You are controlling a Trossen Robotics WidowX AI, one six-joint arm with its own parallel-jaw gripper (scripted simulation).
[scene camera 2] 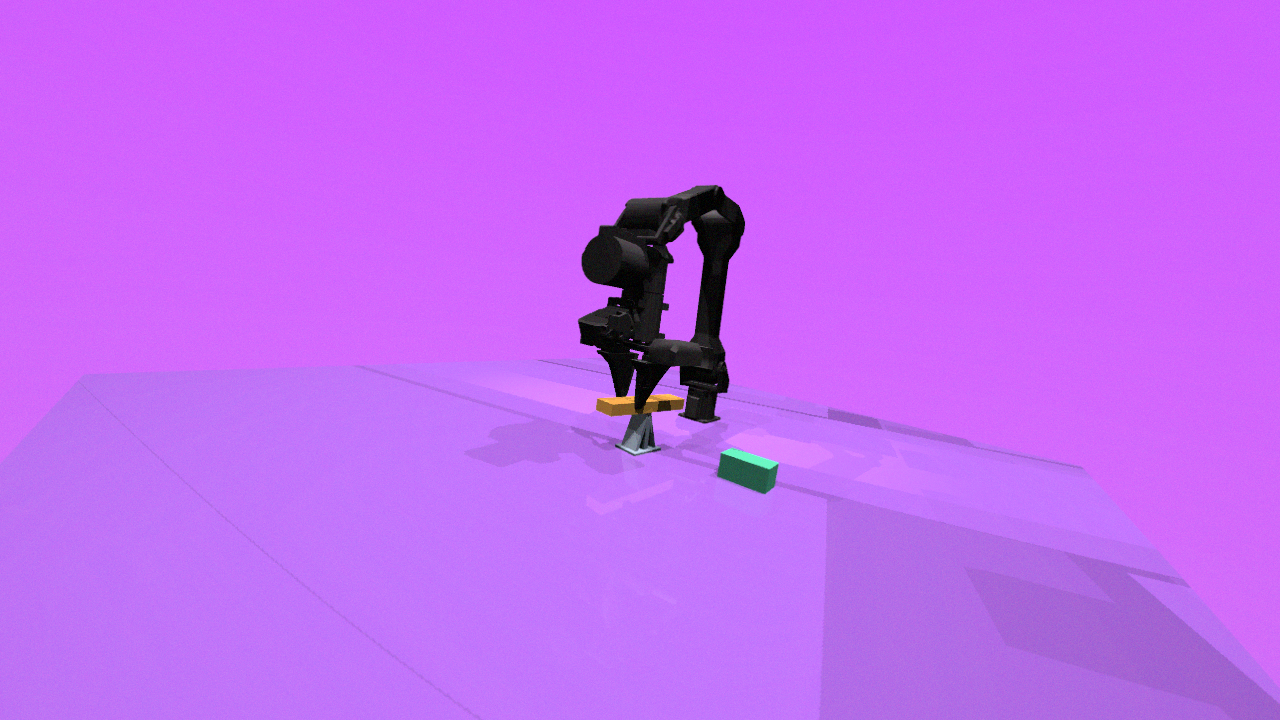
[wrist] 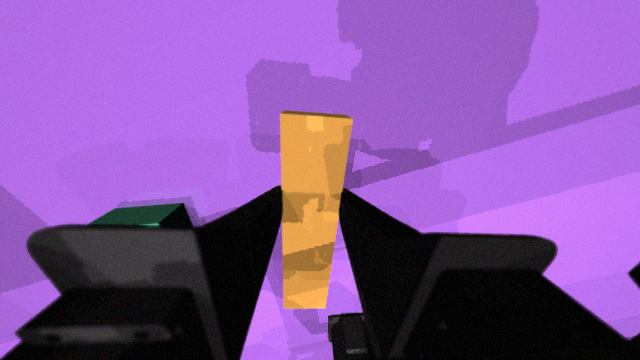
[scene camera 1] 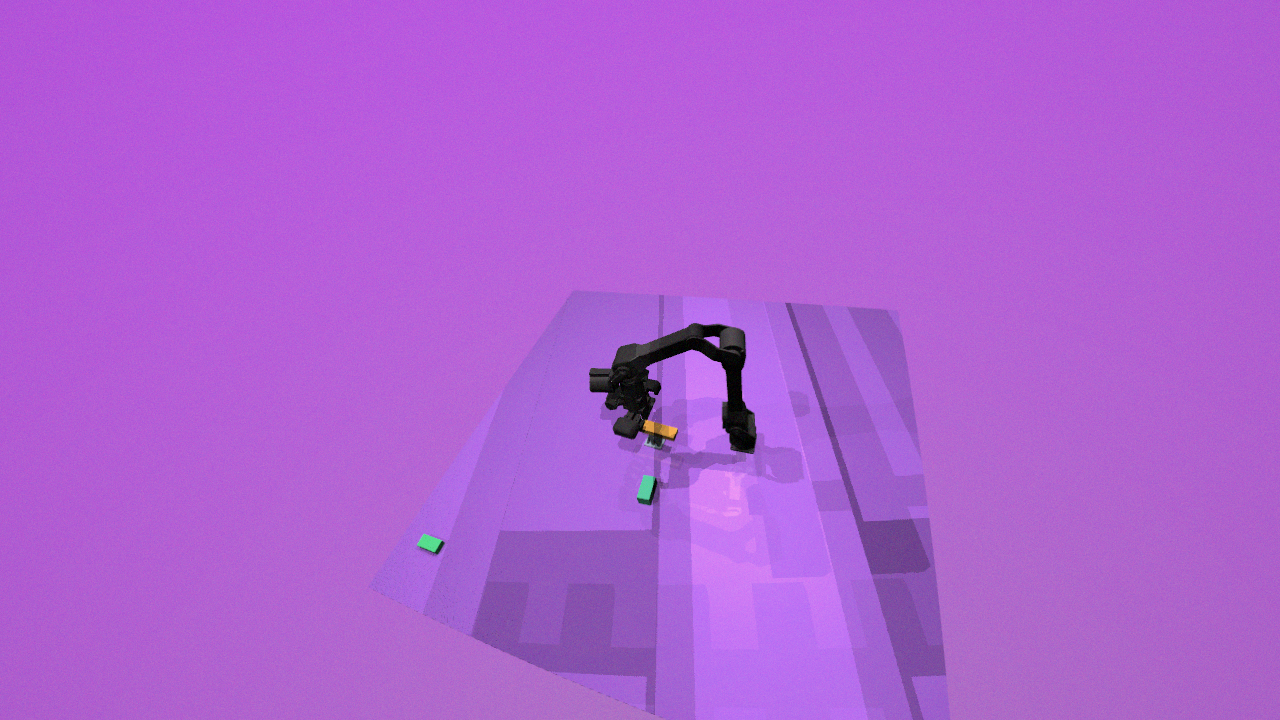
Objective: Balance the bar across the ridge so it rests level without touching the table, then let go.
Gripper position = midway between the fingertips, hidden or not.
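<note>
There's a green block [scene camera 2: 756,473] that I can see, and a bar [scene camera 2: 614,406], which shows in the wrist view too [wrist: 314,146]. As for my gripper [scene camera 2: 629,405], it's also there in the wrist view [wrist: 311,194] and in scene camera 1 [scene camera 1: 642,425].
</note>
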